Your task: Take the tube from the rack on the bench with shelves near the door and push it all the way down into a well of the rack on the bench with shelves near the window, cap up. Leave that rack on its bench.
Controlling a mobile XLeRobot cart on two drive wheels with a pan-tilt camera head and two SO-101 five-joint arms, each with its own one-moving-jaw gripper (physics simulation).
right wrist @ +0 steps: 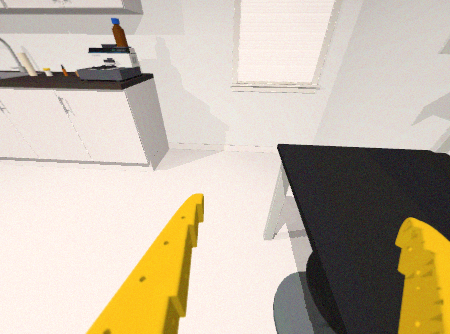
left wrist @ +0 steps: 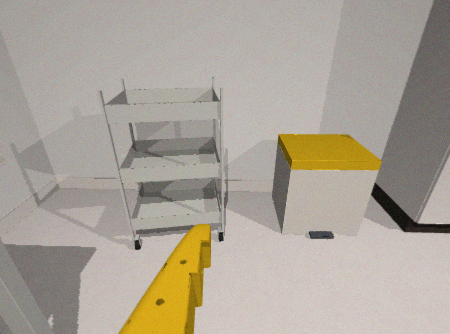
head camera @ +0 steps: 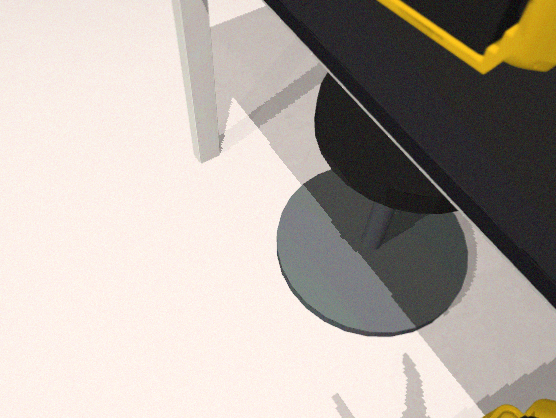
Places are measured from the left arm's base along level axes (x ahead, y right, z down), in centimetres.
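Where they show: left hand, its tool point: (left wrist: 210,239); right hand, its tool point: (right wrist: 203,203).
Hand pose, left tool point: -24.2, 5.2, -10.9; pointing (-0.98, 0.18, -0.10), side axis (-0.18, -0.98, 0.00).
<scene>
Things, the pixels of their top centre, and the offset from my left tool point, as dx, dy, dz. "pt": a spot on its surface instead. Level surfaces: height alone.
- black bench top, height of its surface: dz +12.2
- stool with a round grey base, a spot on its surface: (head camera: 335,280) pt +69.3, +52.3, +85.4
- pale bench leg, a spot on its surface: (head camera: 197,90) pt +115.3, +39.3, +61.9
- yellow-lidded bin, centre of its top: (left wrist: 324,147) -117.0, -35.5, +43.4
The tube and the racks do not show in these views. A black bench top (head camera: 475,165) (right wrist: 360,190) fills the upper right of the head view and stands at the right in the right wrist view. My right gripper (right wrist: 305,207) is open, its two jaws wide apart and nothing between them; its right jaw overlaps the bench top in the picture. Yellow parts of the right arm show at the top right and bottom right of the head view. My left gripper (left wrist: 201,240) is fully open, with one notched jaw in view, pointing over the floor.
A stool with a round grey base (head camera: 335,280) (right wrist: 290,305) stands partly under the bench edge, near a pale bench leg (head camera: 197,90). A shelf cart (left wrist: 162,112) and a yellow-lidded bin (left wrist: 325,200) stand by the wall. White cabinets (right wrist: 100,125) stand left of a window (right wrist: 285,40).
</scene>
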